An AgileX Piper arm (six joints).
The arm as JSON. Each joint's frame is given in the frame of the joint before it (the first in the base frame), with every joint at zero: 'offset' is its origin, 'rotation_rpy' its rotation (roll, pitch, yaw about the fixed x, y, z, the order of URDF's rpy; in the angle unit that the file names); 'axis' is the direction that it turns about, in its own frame. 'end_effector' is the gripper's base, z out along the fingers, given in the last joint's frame.
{
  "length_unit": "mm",
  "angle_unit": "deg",
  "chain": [
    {
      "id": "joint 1",
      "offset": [
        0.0,
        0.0,
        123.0
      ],
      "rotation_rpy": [
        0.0,
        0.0,
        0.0
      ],
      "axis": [
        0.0,
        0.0,
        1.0
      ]
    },
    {
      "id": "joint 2",
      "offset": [
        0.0,
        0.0,
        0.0
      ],
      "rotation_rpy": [
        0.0,
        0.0,
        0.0
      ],
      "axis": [
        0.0,
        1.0,
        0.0
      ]
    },
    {
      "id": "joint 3",
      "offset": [
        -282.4,
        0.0,
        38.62
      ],
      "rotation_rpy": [
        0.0,
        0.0,
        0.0
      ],
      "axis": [
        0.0,
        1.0,
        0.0
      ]
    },
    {
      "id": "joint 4",
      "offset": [
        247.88,
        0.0,
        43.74
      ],
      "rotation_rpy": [
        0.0,
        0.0,
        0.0
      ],
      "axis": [
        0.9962,
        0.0,
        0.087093
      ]
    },
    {
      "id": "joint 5",
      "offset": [
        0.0,
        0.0,
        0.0
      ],
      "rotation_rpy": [
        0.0,
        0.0,
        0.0
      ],
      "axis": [
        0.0,
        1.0,
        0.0
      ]
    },
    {
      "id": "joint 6",
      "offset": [
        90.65,
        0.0,
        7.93
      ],
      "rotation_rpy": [
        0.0,
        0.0,
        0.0
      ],
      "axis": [
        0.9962,
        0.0,
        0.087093
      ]
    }
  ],
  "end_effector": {
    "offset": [
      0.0,
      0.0,
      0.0
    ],
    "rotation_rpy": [
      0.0,
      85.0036,
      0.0
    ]
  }
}
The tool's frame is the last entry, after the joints.
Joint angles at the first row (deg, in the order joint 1, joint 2, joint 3, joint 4, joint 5, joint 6):
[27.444, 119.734, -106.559, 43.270, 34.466, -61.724]
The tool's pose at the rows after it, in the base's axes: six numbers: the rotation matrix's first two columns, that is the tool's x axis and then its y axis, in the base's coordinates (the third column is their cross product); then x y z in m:
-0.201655 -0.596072 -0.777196 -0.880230 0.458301 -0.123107 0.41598 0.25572 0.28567
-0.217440 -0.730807 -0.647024 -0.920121 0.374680 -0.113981 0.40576 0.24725 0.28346
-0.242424 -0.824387 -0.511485 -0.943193 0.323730 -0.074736 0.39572 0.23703 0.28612
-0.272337 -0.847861 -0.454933 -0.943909 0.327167 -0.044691 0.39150 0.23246 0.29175
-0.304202 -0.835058 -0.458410 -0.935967 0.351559 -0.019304 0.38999 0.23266 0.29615
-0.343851 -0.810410 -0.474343 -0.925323 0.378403 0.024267 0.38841 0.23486 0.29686
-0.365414 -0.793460 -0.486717 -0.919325 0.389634 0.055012 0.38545 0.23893 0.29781
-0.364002 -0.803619 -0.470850 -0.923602 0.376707 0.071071 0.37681 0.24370 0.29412
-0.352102 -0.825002 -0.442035 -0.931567 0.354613 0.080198 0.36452 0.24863 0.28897
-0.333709 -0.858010 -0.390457 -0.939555 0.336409 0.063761 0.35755 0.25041 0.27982
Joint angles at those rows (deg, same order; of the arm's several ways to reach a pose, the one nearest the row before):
[27.444, 119.604, -107.859, 36.025, 41.162, -56.925]
[27.445, 119.358, -109.774, 26.730, 52.370, -53.025]
[27.445, 119.139, -112.128, 20.077, 63.547, -49.894]
[27.444, 119.137, -114.103, 17.727, 68.986, -47.375]
[27.444, 119.050, -114.944, 18.198, 70.214, -45.299]
[27.444, 119.051, -114.931, 20.061, 70.459, -43.302]
[27.820, 118.927, -114.770, 21.500, 70.457, -41.982]
[28.877, 118.056, -112.626, 21.499, 70.460, -41.736]
[30.348, 116.711, -109.519, 20.755, 70.458, -41.737]
[31.531, 116.270, -107.230, 17.955, 70.586, -41.736]

